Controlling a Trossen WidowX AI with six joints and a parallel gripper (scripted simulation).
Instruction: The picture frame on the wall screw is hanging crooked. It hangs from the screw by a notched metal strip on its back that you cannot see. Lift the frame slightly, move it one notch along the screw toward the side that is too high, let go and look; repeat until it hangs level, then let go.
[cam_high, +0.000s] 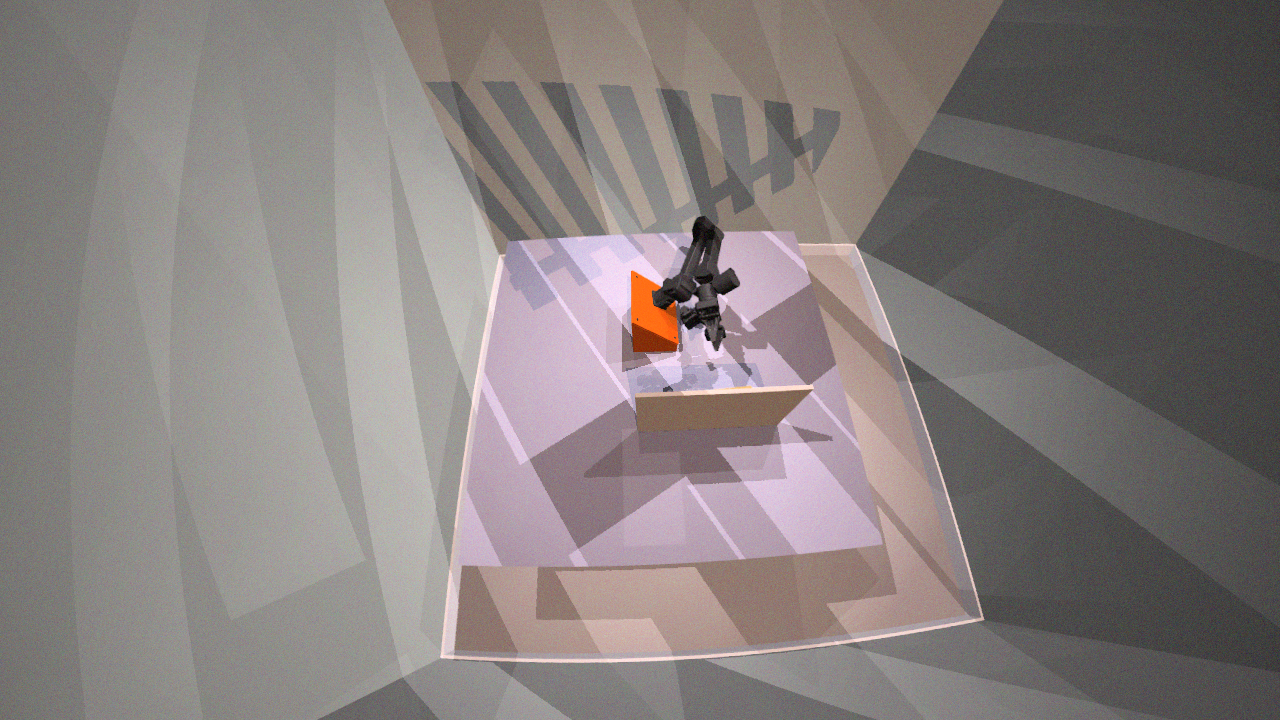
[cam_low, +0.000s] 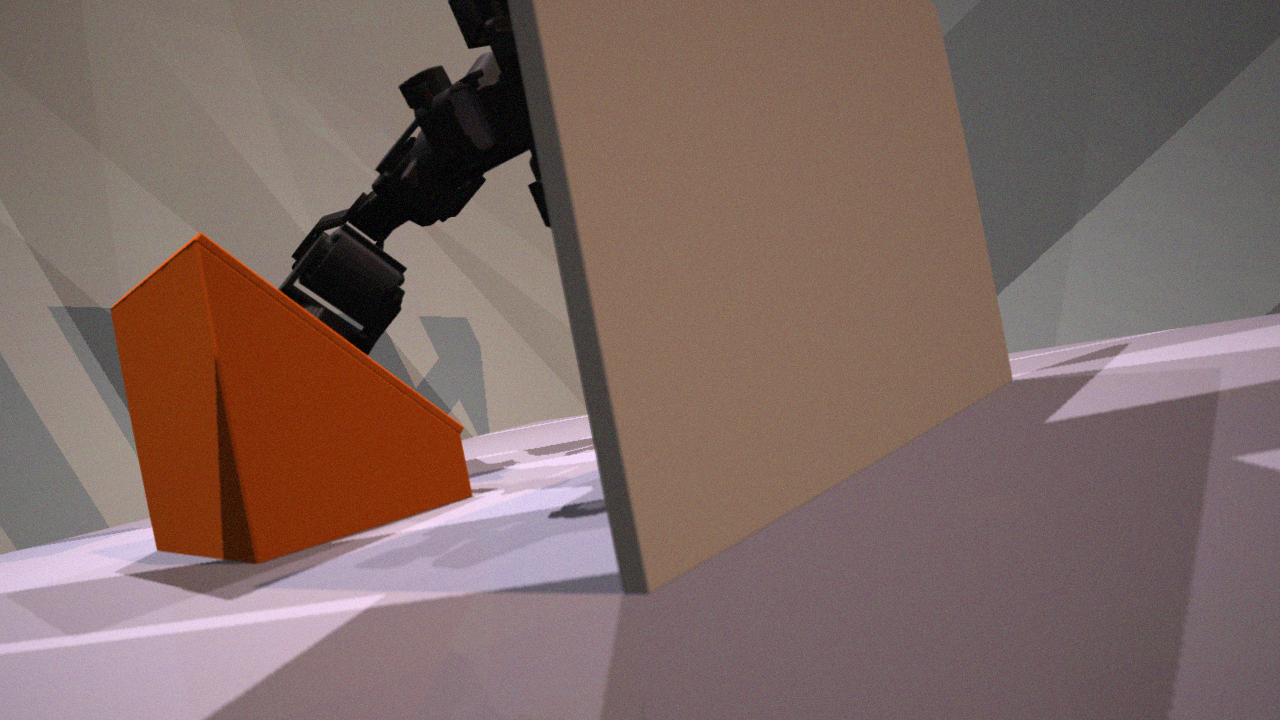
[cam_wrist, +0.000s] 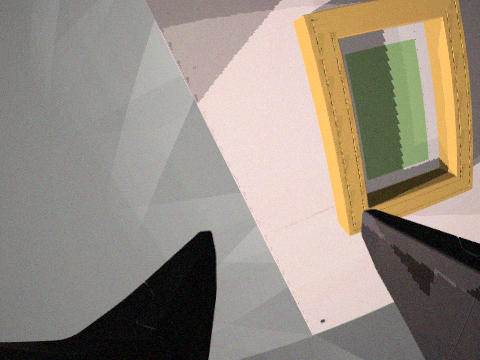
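Now: the picture frame 130 mm ahead of my gripper tip, 10 mm to the left of it and 110 mm below it. Round my gripper tip: pale wall board 140 mm ahead, 130 mm below.
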